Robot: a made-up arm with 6 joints. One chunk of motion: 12 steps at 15 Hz.
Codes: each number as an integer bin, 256 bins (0 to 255) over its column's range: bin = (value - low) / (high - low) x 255, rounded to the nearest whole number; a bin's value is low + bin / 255 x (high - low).
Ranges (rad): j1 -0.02..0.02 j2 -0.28..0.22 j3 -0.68..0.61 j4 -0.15..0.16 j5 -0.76..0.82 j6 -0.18..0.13
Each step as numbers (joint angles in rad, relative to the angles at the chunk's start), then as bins.
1 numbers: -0.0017 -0.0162 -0.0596 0.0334 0.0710 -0.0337
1 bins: 117 135 123 151 134 120
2 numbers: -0.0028 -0.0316 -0.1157 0.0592 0.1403 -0.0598
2 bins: 110 127 112 172 145 99
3 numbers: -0.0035 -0.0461 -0.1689 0.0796 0.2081 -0.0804
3 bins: 105 119 101 189 156 82
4 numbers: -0.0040 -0.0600 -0.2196 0.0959 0.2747 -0.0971
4 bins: 102 112 91 202 167 68
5 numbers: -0.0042 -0.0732 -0.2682 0.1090 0.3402 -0.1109
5 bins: 101 105 81 213 178 57
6 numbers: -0.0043 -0.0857 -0.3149 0.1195 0.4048 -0.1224
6 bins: 100 99 72 222 188 47
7 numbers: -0.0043 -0.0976 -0.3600 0.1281 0.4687 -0.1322
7 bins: 100 93 63 229 198 39
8 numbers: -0.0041 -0.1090 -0.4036 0.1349 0.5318 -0.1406
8 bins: 101 87 55 234 208 32
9 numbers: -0.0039 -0.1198 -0.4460 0.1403 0.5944 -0.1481
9 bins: 103 82 46 239 219 26
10 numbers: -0.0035 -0.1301 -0.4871 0.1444 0.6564 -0.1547
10 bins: 105 76 38 242 229 21
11 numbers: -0.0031 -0.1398 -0.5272 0.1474 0.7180 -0.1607
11 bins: 108 72 30 245 239 16
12 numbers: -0.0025 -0.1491 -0.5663 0.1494 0.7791 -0.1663
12 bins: 112 67 22 246 248 11
